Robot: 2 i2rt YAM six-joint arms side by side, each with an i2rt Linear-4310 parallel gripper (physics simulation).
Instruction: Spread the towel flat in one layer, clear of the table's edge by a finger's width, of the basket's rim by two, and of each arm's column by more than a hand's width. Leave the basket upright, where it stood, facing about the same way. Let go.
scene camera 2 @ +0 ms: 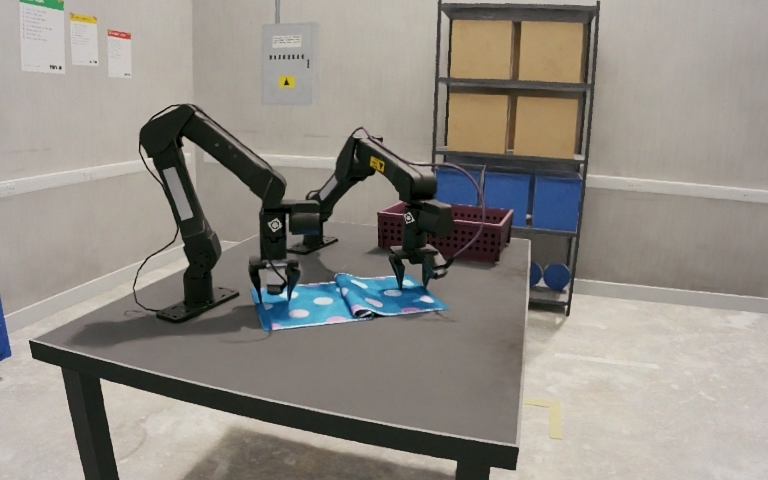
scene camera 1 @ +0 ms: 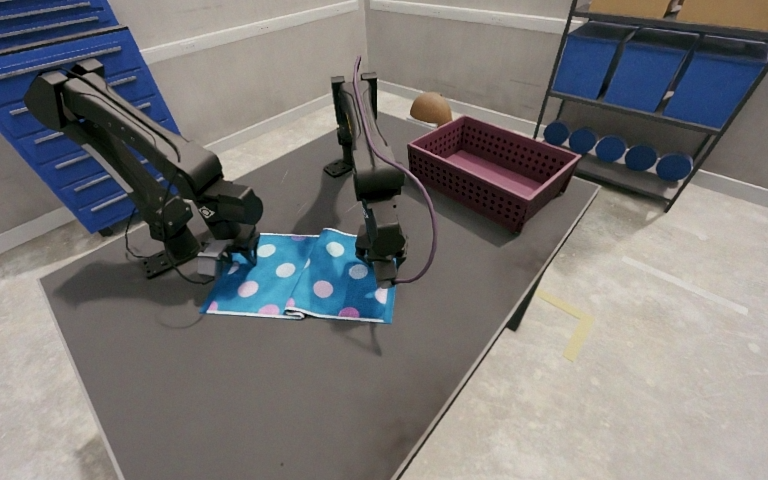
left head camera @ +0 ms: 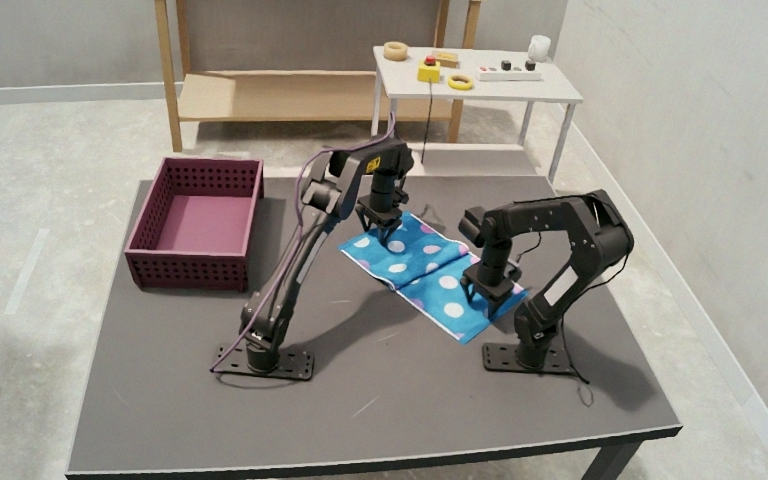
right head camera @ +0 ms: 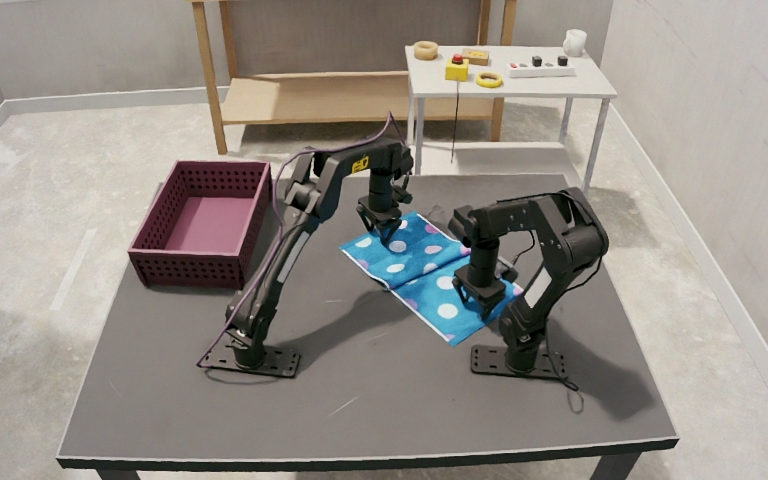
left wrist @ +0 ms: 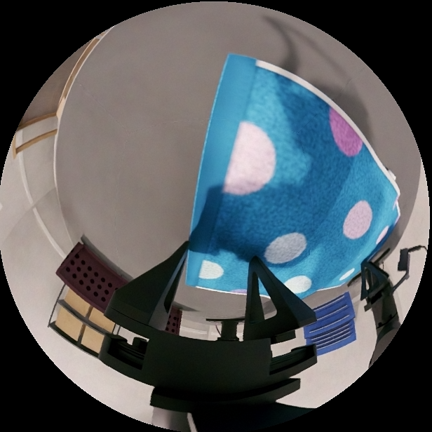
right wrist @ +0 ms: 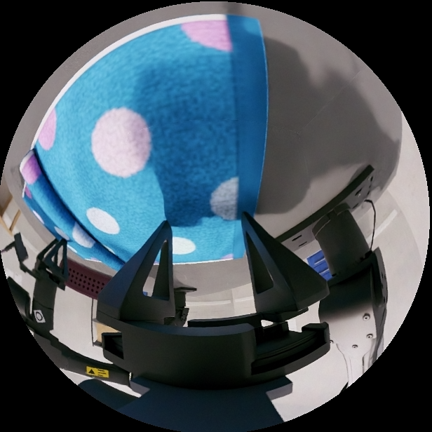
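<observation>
The blue towel with white and pink dots (left head camera: pixel 427 294) (right head camera: pixel 421 297) (scene camera 1: pixel 339 300) (scene camera 2: pixel 317 312) (left wrist: pixel 300 210) (right wrist: pixel 190 150) lies on the table, with a raised, folded ridge (scene camera 1: pixel 294 313) (scene camera 2: pixel 362 312) (right wrist: pixel 65 215) across its middle. One end lies close to the right arm's column. My left gripper (left head camera: pixel 374 234) (right head camera: pixel 378 237) (scene camera 2: pixel 414 286) (left wrist: pixel 221 253) is open and empty, low at the towel's end nearer the basket. My right gripper (left head camera: pixel 480 310) (right head camera: pixel 473 311) (scene camera 2: pixel 275 300) (right wrist: pixel 204 220) is open and empty, low at the other end. The maroon basket (left head camera: pixel 186 257) (right head camera: pixel 181 255) (scene camera 1: pixel 464 186) stands upright, apart from the towel.
The grey table (left head camera: pixel 169 418) (right head camera: pixel 169 418) (scene camera 2: pixel 396 362) carries both arm bases (left head camera: pixel 294 365) (left head camera: pixel 495 359). The left arm's purple cable (scene camera 1: pixel 433 226) loops out beside its wrist. Beyond the table stand a white side table (left head camera: pixel 481 93) and a wooden bench (left head camera: pixel 226 104).
</observation>
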